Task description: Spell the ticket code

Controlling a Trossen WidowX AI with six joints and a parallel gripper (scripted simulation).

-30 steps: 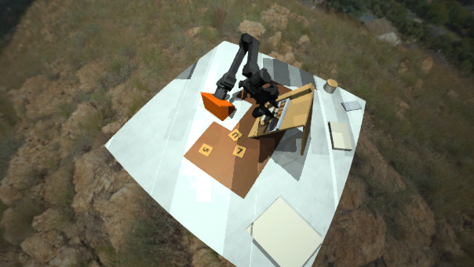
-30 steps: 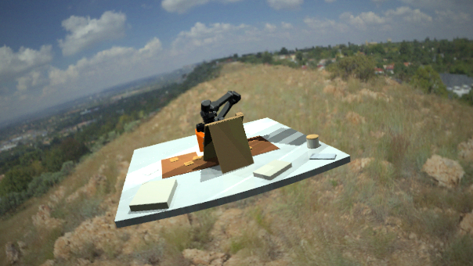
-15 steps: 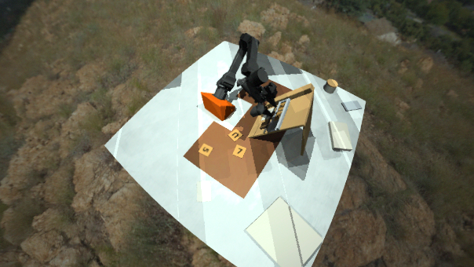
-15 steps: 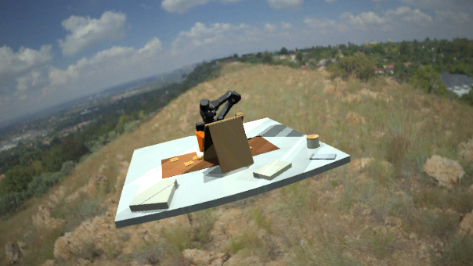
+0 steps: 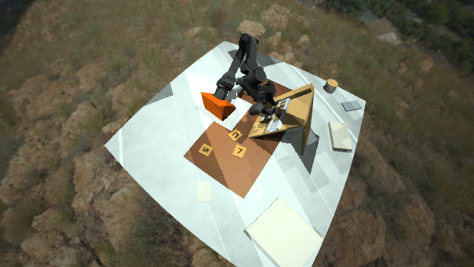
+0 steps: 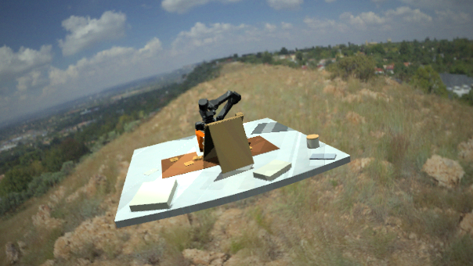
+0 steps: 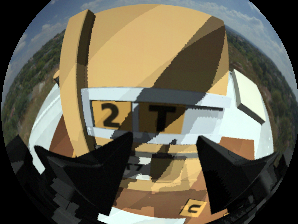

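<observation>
Right now my gripper tip is 10 cm above the ticket, 4 cm to the right of it and 4 cm past it. Round my gripper tip: cream block 35 cm ahead, 27 cm to the left, 17 cm below; brown mat 18 cm below, 13 cm behind, 3 cm to the right; pale card 48 cm to the right, 18 cm below, 1 cm behind.
</observation>
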